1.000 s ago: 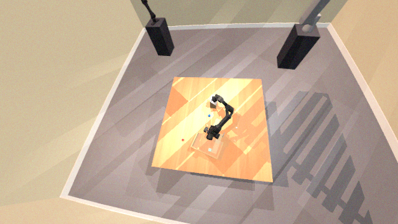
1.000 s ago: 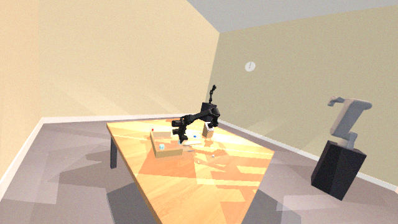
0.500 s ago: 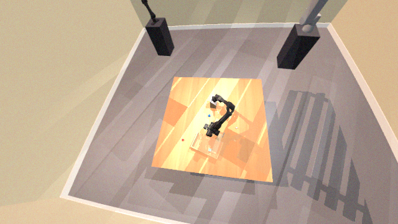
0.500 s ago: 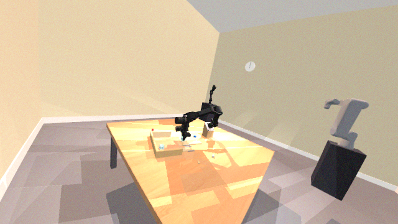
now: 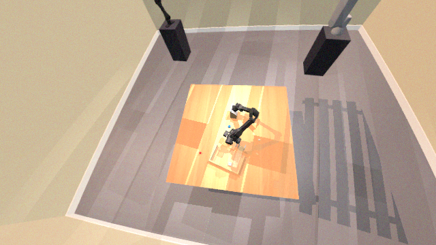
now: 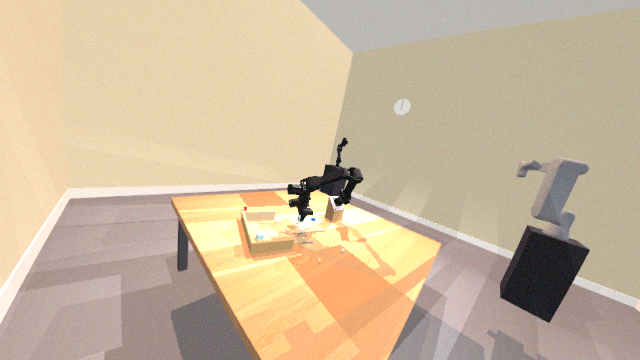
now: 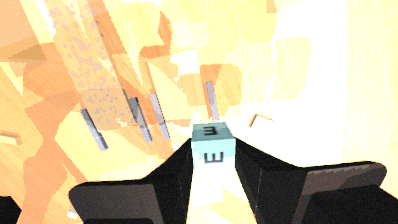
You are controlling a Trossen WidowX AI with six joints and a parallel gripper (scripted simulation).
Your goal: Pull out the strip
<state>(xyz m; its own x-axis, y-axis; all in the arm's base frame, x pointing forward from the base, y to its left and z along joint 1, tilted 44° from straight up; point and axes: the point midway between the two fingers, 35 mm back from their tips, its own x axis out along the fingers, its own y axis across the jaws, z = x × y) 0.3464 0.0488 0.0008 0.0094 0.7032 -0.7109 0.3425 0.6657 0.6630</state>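
Now: gripper tip 170 mm past the tiny blue piece, 60 mm to the left of it and 50 mm above it. The rest, counted from my gripper tip: pale speckled band 160 mm ahead, 90 mm to the left, 50 mm below; then red marker 200 mm ahead, 320 mm to the right, 40 mm below.
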